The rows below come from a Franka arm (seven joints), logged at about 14 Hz.
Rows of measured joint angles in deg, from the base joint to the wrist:
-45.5 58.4 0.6 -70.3 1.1 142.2 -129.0
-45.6 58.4 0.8 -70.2 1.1 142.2 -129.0
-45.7 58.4 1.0 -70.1 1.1 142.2 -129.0
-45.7 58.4 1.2 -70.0 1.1 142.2 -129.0
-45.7 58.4 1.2 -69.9 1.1 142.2 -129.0
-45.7 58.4 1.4 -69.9 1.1 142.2 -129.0
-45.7 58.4 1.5 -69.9 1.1 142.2 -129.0
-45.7 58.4 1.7 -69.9 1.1 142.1 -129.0
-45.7 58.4 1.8 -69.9 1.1 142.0 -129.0
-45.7 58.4 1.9 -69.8 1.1 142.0 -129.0
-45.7 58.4 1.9 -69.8 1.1 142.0 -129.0
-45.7 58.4 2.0 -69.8 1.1 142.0 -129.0
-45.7 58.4 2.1 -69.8 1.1 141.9 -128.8
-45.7 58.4 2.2 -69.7 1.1 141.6 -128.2
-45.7 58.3 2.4 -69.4 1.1 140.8 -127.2
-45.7 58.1 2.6 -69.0 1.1 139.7 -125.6
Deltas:
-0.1 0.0 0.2 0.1 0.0 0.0 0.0
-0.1 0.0 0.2 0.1 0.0 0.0 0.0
0.0 0.0 0.2 0.1 0.0 0.0 0.0
0.0 0.0 0.0 0.1 0.0 0.0 0.0
0.0 0.0 0.2 0.0 0.0 0.0 0.0
0.0 0.0 0.1 0.0 0.0 0.0 0.0
0.0 0.0 0.2 0.0 0.0 -0.1 0.0
0.0 0.0 0.1 0.0 0.0 -0.1 0.0
0.0 0.0 0.1 0.1 0.0 0.0 0.0
0.0 0.0 0.0 0.0 0.0 0.0 0.0
0.0 0.0 0.1 0.0 0.0 0.0 0.0
0.0 0.0 0.1 0.0 0.0 -0.1 0.2
0.0 0.0 0.1 0.1 0.0 -0.3 0.6
0.0 -0.1 0.2 0.3 0.0 -0.8 1.0
0.0 -0.2 0.2 0.4 0.0 -1.1 1.6

